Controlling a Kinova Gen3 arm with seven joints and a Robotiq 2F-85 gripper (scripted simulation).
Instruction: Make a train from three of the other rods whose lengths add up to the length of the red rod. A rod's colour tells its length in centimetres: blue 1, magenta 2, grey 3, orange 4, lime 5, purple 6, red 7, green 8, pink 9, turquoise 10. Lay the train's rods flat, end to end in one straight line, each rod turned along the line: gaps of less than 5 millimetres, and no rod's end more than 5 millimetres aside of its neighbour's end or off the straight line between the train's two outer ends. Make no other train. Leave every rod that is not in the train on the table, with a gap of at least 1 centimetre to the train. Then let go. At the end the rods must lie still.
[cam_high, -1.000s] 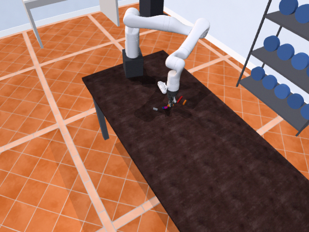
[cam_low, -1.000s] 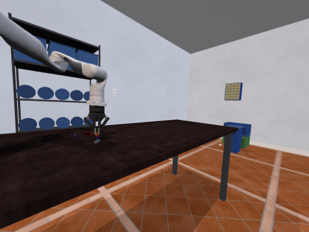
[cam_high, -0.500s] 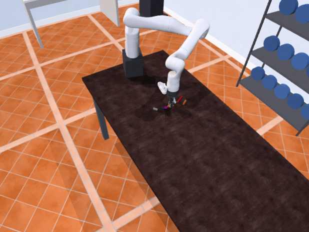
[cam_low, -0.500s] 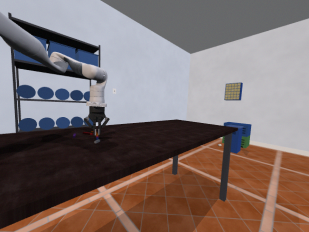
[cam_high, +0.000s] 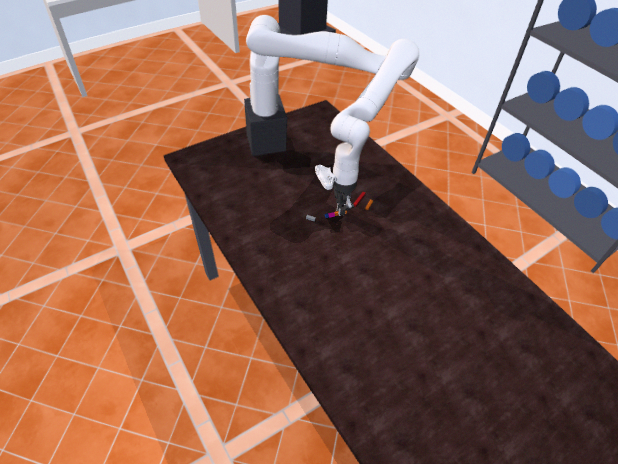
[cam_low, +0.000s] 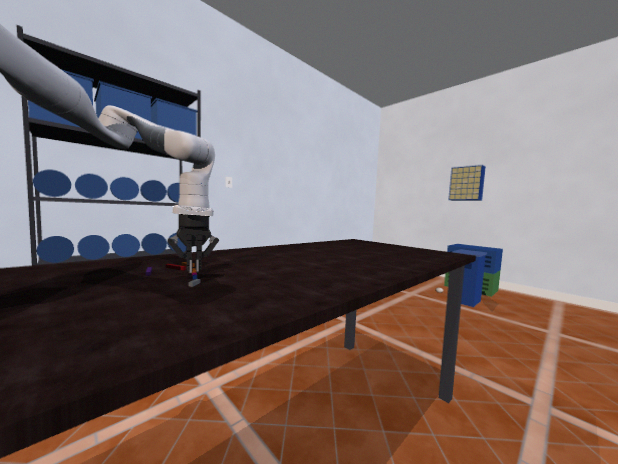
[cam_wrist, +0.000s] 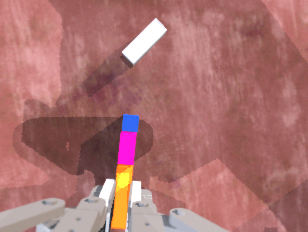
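The magenta rod lies 30 mm to the right of my hand, 20 mm below it and 10 mm behind it. The rest, counted from my hand: red rod 90 mm to the left, 20 mm below, 10 mm behind; then grey rod 90 mm to the right, 40 mm behind, 20 mm below; then blue rod 40 mm to the right, 20 mm below, 20 mm behind.
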